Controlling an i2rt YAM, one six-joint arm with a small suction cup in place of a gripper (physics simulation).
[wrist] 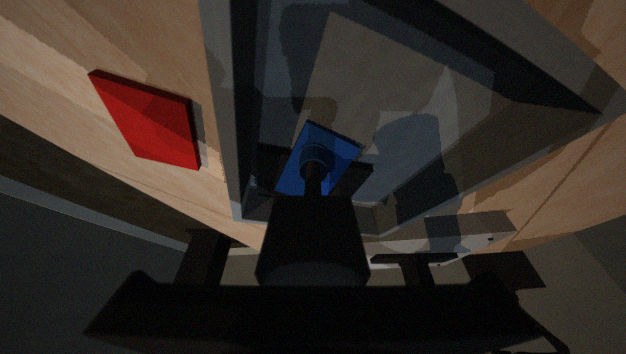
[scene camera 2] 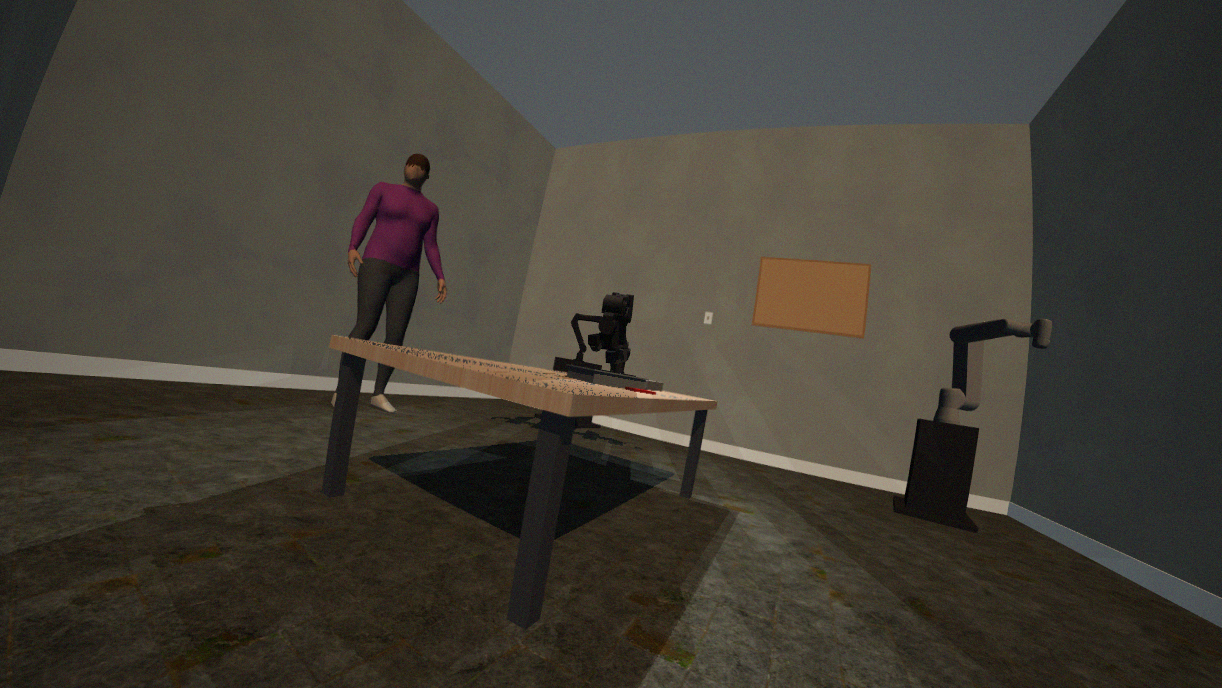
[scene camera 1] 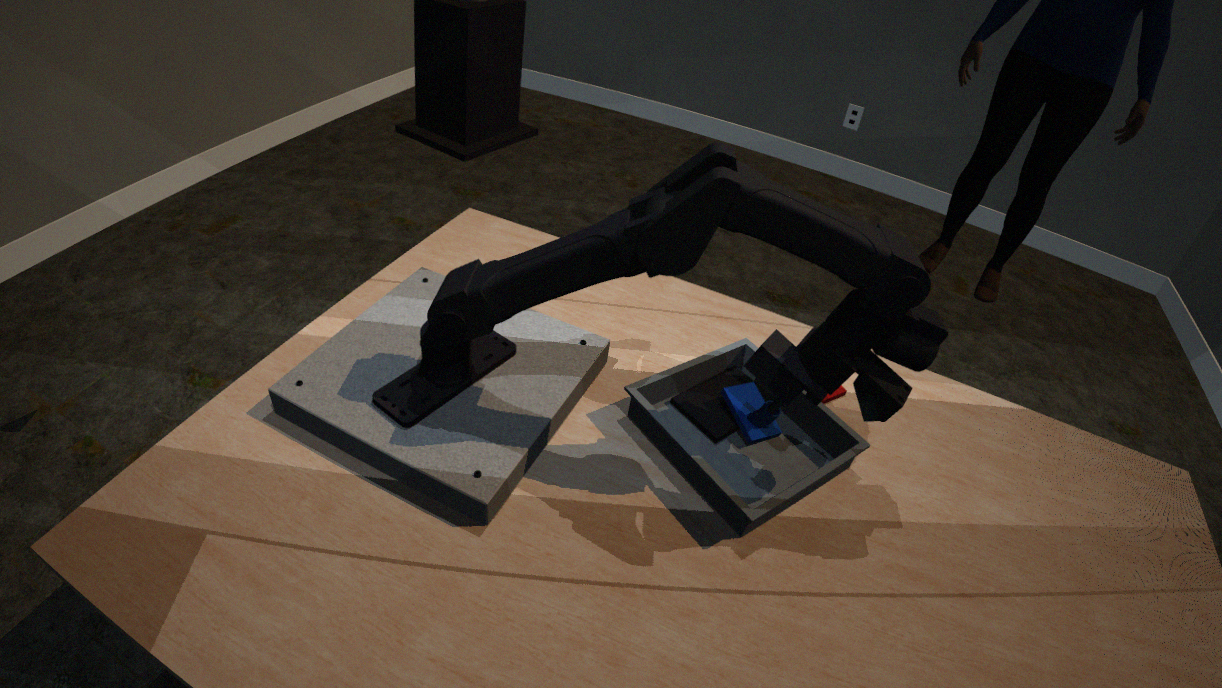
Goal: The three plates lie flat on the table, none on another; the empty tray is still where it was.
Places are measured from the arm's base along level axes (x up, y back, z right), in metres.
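Pixels of known places: end effector, tool point: (wrist: 313,151) (scene camera 1: 758,422); arm's base, origin of the base link: (wrist: 411,256) (scene camera 1: 447,375).
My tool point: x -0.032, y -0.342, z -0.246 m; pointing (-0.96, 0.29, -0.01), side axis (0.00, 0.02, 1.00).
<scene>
Ahead of a thing's pixels: the offset from my tool point to its top centre. Level surfaces: height alone.
A grey tray @[dx +0.039, dy +0.006, dz +0.041 m] (scene camera 1: 803,491) (wrist: 220,100) stands on the table. Inside it a black plate @[dx +0.002, dy +0.056, dz -0.006 m] (scene camera 1: 702,408) (wrist: 273,162) lies at the end toward the arm's base, partly hidden by a blue plate @[dx +0.029, dy +0.015, dz +0.001 m] (scene camera 1: 740,401) (wrist: 298,172). My suction cup (scene camera 1: 763,416) (wrist: 316,159) is pressed on the blue plate's top and holds it, overlapping the black plate from above. The gap between these two plates is too small to tell. A red plate @[dx -0.002, dy -0.024, dz -0.150 m] (scene camera 1: 832,393) (scene camera 2: 640,390) (wrist: 155,125) lies flat on the table just outside the tray, partly hidden by my arm in the first scene view.
The tray's walls stand around the blue and black plates. My arm's base is on a thick grey block (scene camera 1: 329,363) beside the tray. A person (scene camera 1: 1026,145) stands beyond the table @[dx -0.011 m] (scene camera 1: 598,632). Another arm stands on a dark pedestal (scene camera 2: 940,470).
</scene>
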